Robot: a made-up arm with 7 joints.
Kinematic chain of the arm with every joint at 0, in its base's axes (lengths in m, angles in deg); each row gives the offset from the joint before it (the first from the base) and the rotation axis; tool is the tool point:
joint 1: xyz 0 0 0.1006 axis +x
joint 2: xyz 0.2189 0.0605 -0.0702 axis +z
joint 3: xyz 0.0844 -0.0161 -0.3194 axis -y
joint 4: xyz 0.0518 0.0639 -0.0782 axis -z
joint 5: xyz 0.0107 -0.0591 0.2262 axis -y
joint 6: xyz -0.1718 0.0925 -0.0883 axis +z
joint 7: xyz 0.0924 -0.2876 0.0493 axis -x
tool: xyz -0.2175 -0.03 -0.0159
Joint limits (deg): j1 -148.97..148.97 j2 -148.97..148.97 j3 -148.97..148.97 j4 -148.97..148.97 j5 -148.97..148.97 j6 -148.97..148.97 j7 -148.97..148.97
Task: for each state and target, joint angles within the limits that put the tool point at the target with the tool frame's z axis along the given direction. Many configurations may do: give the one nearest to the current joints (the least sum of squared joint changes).
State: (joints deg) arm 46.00 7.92 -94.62 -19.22 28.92 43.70 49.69
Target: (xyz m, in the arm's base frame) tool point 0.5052 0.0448 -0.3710 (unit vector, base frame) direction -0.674 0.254 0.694
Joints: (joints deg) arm 14.26 8.61 -91.27 6.36 56.99 63.00 77.97
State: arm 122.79 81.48 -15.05 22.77 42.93 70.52 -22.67
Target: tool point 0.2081 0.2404 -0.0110 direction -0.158 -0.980 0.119
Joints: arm 87.13 96.32 -30.49 60.69 25.93 16.15 -18.04
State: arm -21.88 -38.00 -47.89 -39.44 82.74 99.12 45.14
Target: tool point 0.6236 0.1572 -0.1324 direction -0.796 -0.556 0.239
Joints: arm 12.69 -18.79 -50.96 -31.43 75.43 120.58 32.73
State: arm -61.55 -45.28 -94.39 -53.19 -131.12 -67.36 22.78
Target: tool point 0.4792 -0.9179 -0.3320 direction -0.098 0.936 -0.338
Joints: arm -67.93 -50.67 -127.82 -30.74 -146.65 -51.30 41.63
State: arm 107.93 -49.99 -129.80 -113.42 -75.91 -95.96 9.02
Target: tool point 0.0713 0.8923 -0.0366 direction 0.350 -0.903 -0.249
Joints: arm 122.59 -95.94 -113.19 -148.97 -86.37 -82.76 43.72
